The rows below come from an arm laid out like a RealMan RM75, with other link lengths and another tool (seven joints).
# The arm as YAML. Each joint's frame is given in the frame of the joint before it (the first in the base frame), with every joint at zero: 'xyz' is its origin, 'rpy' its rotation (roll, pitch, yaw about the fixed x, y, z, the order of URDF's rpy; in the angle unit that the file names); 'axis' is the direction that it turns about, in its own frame. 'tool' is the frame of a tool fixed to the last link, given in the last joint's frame.
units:
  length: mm
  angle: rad
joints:
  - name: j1
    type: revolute
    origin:
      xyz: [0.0, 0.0, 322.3]
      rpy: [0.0, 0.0, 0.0]
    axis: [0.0, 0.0, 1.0]
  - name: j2
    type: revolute
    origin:
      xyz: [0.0, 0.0, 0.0]
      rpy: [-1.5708, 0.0, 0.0]
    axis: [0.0, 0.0, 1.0]
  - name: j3
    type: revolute
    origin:
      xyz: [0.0, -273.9, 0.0]
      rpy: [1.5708, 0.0, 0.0]
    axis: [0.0, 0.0, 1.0]
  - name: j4
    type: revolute
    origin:
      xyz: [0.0, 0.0, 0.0]
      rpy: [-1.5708, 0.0, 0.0]
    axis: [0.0, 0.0, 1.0]
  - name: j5
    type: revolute
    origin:
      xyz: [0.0, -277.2, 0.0]
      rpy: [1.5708, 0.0, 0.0]
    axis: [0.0, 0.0, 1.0]
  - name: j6
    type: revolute
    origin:
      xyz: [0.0, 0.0, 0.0]
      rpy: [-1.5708, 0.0, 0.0]
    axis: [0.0, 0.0, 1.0]
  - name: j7
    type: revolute
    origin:
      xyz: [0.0, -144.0, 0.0]
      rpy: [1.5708, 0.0, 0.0]
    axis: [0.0, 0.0, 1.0]
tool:
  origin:
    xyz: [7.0, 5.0, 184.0]
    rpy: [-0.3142, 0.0, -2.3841]
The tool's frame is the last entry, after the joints.
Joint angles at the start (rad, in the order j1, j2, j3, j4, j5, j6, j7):
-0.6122 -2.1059 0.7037 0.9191 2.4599 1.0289 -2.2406
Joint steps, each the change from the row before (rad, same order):
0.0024 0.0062 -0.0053 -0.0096 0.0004 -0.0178 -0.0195
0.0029 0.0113 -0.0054 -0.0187 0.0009 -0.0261 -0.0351
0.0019 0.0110 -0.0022 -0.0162 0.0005 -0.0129 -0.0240
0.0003 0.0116 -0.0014 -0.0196 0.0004 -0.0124 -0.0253
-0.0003 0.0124 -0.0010 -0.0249 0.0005 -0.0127 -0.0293
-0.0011 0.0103 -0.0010 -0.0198 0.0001 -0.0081 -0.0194
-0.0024 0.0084 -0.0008 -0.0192 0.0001 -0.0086 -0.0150
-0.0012 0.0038 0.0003 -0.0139 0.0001 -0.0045 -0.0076
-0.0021 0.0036 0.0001 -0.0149 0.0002 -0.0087 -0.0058
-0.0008 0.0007 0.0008 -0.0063 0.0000 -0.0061 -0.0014
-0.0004 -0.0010 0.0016 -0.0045 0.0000 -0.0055 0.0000
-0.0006 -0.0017 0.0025 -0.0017 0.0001 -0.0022 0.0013
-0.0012 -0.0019 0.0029 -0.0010 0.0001 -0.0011 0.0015
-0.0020 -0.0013 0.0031 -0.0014 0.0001 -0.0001 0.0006
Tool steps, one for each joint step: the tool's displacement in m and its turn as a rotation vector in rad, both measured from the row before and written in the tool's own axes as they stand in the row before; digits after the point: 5 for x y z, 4 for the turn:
0.00650 0.00710 0.00126 -0.0178 0.0160 -0.0243
0.01028 0.00966 0.00218 -0.0234 0.0268 -0.0401
0.00784 0.00582 0.00118 -0.0107 0.0197 -0.0260
0.00749 0.00470 0.00157 -0.0079 0.0201 -0.0270
0.00859 0.00334 0.00196 -0.0049 0.0235 -0.0317
0.00610 0.00256 0.00145 -0.0026 0.0166 -0.0214
0.00477 0.00153 0.00171 -0.0018 0.0135 -0.0171
0.00373 -0.00130 0.00116 0.0027 0.0092 -0.0096
0.00333 -0.00052 0.00171 -0.0006 0.0082 -0.0081
0.00132 -0.00027 0.00101 -0.0016 0.0029 -0.0022
0.00095 -0.00122 0.00092 -0.0005 0.0017 -0.0004
-0.00007 -0.00193 0.00050 0.0017 -0.0002 0.0026
-0.00074 -0.00229 0.00042 0.0027 -0.0011 0.0036
-0.00115 -0.00239 0.00038 0.0036 -0.0012 0.0034

